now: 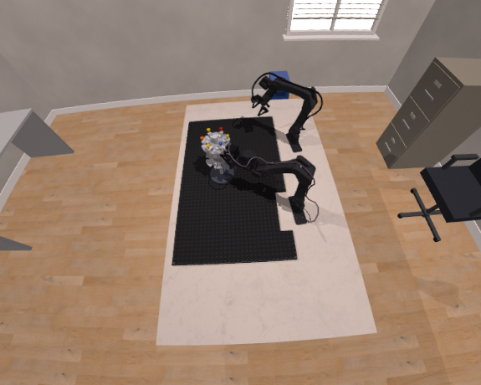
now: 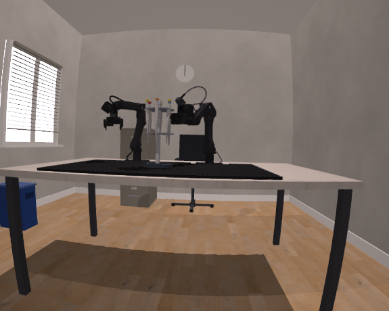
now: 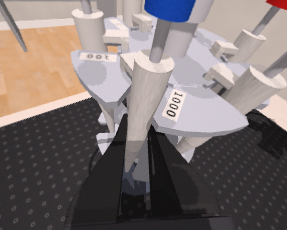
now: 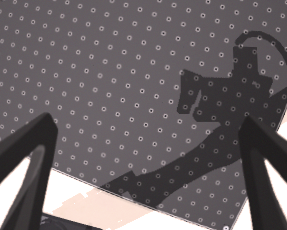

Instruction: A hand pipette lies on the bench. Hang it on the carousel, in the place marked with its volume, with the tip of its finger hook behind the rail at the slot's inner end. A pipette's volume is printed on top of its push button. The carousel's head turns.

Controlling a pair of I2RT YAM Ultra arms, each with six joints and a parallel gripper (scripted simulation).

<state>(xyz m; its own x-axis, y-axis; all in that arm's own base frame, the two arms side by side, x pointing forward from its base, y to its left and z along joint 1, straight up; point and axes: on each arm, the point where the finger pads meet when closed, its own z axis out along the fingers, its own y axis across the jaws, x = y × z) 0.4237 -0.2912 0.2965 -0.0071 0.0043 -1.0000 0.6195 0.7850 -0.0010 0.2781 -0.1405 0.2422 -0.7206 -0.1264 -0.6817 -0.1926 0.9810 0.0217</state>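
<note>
The hand pipette lies 10 mm ahead of my left hand and 30 mm below it.
</note>
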